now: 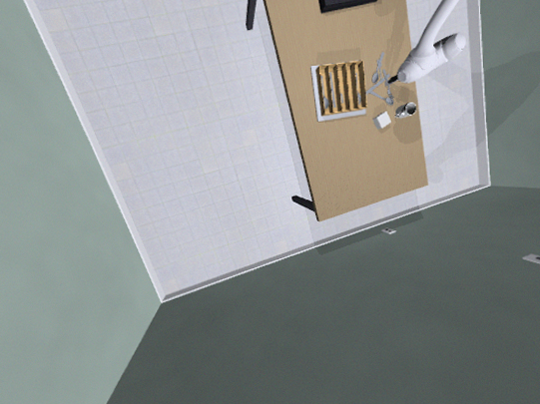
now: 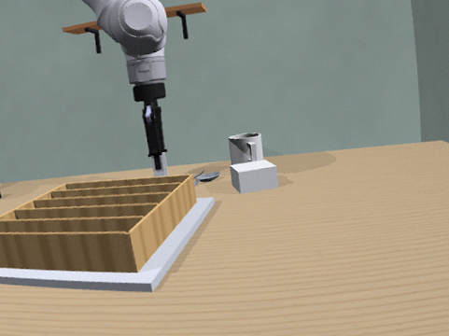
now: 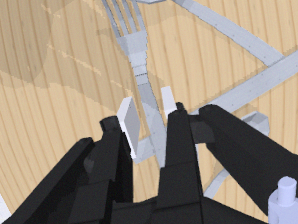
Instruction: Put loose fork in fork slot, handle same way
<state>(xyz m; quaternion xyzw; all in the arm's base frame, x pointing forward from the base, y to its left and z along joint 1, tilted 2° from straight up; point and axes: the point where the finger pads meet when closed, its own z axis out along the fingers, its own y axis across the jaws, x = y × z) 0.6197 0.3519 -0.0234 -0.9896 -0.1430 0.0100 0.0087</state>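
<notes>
The tray lies 35 cm to the right of my hand, 3 cm ahead of it and 1 cm above it. Also, from my hand: white box 24 cm ahead, 6 cm to the right, 2 cm below; then white mug 19 cm ahead, 10 cm to the left.
</notes>
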